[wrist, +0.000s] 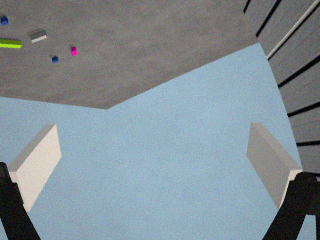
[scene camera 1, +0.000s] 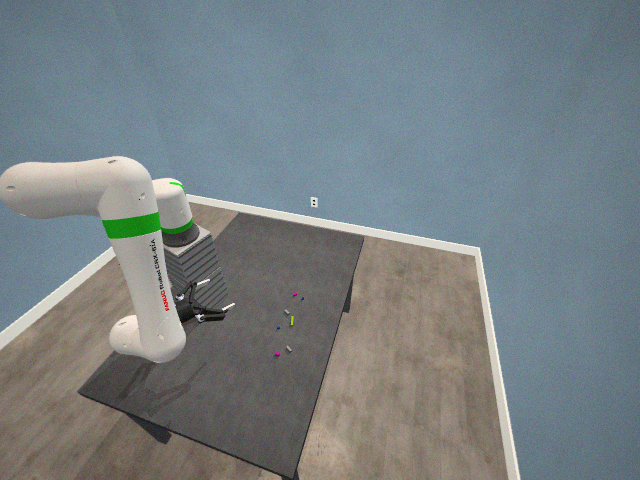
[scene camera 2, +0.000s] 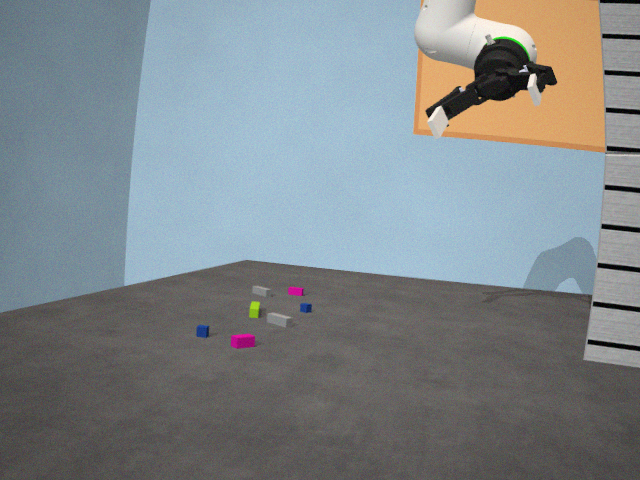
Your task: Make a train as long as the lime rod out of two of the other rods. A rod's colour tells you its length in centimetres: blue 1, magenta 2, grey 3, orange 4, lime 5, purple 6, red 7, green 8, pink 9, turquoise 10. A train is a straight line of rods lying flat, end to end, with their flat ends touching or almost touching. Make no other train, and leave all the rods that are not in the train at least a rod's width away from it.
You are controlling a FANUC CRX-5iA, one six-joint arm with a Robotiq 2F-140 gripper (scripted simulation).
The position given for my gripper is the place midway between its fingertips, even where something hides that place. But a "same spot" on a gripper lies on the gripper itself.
My gripper shows in the wrist view, in scene camera 1 and in scene camera 2 (482, 113). The same spot on my gripper: (wrist: 281, 175) is (scene camera 1: 197, 287).
